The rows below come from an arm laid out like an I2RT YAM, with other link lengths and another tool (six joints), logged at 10 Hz.
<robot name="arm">
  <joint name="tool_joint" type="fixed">
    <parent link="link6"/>
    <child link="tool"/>
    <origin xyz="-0.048 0.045 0.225" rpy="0 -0.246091 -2.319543"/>
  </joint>
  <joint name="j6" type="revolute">
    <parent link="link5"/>
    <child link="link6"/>
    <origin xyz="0.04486 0 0.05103" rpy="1.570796 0 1.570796"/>
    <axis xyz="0 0 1"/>
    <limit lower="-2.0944" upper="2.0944"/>
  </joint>
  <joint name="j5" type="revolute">
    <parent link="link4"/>
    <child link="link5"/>
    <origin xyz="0.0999 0.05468 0.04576" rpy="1.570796 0 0"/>
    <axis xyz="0 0 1"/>
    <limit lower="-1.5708" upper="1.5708"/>
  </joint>
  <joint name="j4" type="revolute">
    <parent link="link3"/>
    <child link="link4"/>
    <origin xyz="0.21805 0.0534 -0.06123" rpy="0 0 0"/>
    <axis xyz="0 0 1"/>
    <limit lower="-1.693" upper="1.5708"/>
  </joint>
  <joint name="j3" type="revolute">
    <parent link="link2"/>
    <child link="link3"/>
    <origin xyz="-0.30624 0 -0.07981" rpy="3.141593 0 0"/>
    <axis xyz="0 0 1"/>
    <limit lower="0" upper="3.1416"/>
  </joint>
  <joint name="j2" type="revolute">
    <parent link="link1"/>
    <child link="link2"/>
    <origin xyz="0.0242 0.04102 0.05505" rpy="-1.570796 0 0"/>
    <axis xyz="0 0 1"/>
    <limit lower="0" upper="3.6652"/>
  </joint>
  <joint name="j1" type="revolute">
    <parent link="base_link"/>
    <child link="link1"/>
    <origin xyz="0 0 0.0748" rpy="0 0 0"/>
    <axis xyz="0 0 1"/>
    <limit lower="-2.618" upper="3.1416"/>
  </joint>
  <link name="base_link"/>
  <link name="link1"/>
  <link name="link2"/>
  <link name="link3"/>
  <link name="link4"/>
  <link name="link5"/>
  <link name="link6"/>
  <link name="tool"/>
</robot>
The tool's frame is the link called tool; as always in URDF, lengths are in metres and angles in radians.
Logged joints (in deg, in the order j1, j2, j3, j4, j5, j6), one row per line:
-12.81 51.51 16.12 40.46 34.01 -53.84
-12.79 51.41 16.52 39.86 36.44 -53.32
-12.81 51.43 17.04 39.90 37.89 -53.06
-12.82 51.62 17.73 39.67 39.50 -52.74
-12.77 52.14 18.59 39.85 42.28 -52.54
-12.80 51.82 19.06 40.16 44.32 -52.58
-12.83 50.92 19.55 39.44 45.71 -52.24
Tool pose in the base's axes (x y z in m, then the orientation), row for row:
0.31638 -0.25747 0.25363 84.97 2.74 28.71
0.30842 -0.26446 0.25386 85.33 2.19 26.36
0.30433 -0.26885 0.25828 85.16 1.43 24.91
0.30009 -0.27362 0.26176 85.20 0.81 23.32
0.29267 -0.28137 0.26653 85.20 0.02 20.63
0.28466 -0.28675 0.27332 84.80 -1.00 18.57
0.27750 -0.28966 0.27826 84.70 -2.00 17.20
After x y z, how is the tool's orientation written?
As angles about the fixed x, y, z axes (roll, pitch, yaw), in degrees.
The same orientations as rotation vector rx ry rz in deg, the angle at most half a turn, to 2 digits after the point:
82.35 23.38 21.18
83.19 21.31 19.64
83.39 19.61 19.06
83.76 17.96 18.23
84.20 15.34 16.65
84.16 12.93 15.78
84.30 11.10 15.41

